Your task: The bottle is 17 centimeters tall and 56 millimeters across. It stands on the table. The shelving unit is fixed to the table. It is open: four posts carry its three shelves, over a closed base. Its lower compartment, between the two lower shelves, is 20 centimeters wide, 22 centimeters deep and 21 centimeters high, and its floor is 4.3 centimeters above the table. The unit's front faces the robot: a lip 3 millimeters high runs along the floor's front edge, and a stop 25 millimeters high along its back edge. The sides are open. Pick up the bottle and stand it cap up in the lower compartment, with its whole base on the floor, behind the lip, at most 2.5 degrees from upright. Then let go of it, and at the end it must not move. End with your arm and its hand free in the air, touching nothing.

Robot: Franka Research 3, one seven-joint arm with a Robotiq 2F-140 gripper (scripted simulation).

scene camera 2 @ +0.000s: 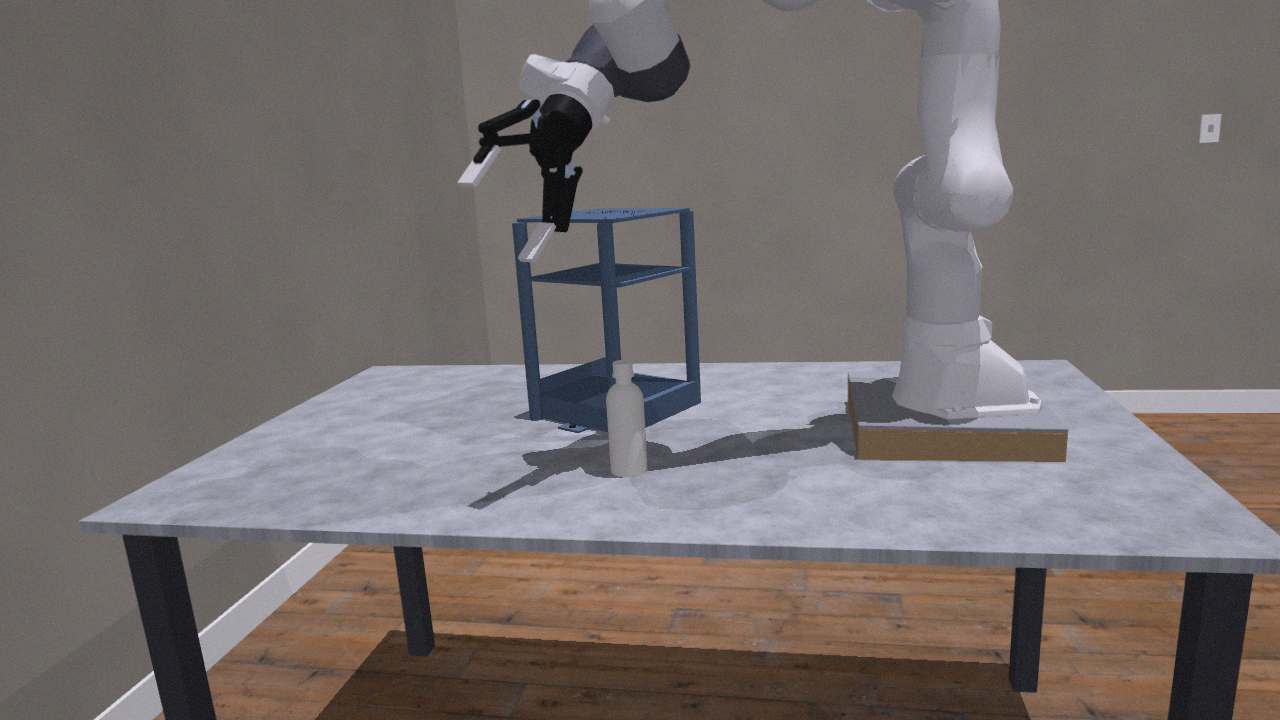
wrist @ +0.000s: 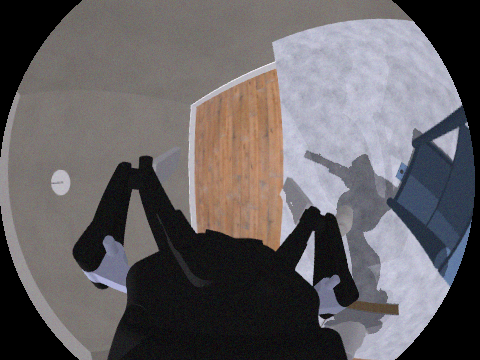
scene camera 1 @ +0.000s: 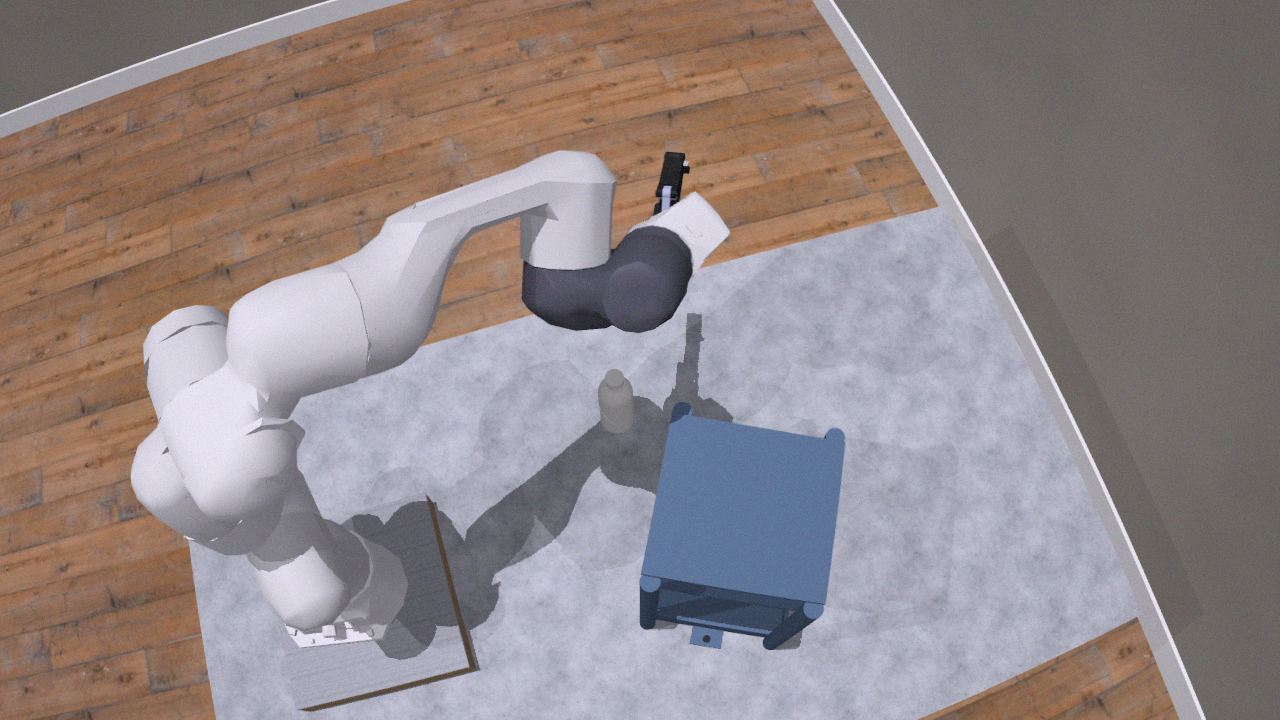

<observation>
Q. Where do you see a bottle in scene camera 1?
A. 615, 393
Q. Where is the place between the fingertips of my gripper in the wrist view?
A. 232, 172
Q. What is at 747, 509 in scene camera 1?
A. A shelving unit.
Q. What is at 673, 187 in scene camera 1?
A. My gripper.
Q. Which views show my gripper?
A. Scene camera 2, the wrist view and scene camera 1: all of them.
</observation>
